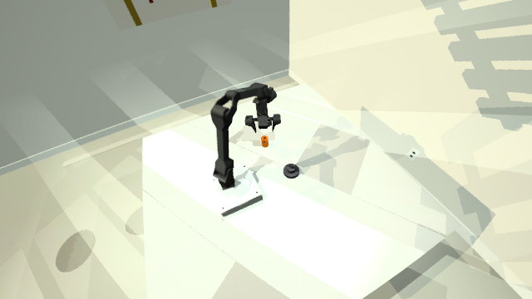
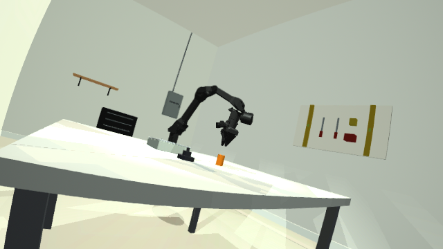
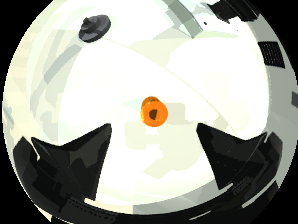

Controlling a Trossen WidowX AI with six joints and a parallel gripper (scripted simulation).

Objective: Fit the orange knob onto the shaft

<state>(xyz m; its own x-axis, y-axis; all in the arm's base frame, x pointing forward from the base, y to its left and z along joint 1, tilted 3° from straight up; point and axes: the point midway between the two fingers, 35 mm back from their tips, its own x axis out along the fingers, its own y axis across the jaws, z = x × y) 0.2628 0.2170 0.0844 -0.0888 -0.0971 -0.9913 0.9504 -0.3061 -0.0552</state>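
Now: gripper tip 80 mm above the orange knob. Round my gripper tip: round dark pedestal 70 mm ahead, 230 mm to the right, 80 mm below.
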